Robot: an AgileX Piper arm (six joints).
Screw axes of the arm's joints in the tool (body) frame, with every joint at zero. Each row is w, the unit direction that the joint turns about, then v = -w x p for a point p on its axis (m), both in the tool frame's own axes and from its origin. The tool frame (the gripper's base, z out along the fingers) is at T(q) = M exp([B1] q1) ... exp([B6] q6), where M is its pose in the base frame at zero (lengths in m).
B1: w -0.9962 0 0.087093 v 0 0.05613 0
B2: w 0 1 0 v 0.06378 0 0.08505
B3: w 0 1 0 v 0.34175 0 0.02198
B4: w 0 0 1 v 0 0 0
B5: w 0 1 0 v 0.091 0 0
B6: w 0 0 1 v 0 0 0
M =
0.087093 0 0.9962 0.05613
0 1 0 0
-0.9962 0 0.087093 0.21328
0 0 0 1
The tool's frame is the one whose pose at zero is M.
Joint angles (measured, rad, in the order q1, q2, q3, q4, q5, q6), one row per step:
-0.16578, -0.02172, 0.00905, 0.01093, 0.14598, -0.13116
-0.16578, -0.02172, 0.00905, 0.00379, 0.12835, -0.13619
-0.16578, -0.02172, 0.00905, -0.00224, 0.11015, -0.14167
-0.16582, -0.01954, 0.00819, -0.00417, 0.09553, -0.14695
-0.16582, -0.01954, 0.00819, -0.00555, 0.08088, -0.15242
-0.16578, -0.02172, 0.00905, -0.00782, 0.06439, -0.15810
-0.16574, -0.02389, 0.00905, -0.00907, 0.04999, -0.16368
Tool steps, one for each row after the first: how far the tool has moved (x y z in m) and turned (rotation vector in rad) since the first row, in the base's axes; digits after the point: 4 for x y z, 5 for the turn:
0.0000, -0.0001, 0.0016, -0.01486, -0.01539, -0.00065
0.0001, -0.0002, 0.0033, -0.02918, -0.03145, -0.00117
0.0002, -0.0002, 0.0048, -0.03848, -0.04338, -0.00136
0.0002, -0.0002, 0.0061, -0.04765, -0.05670, -0.00154
0.0000, -0.0002, 0.0074, -0.05842, -0.07295, -0.00185
-0.0002, -0.0001, 0.0089, -0.06789, -0.08817, -0.00216

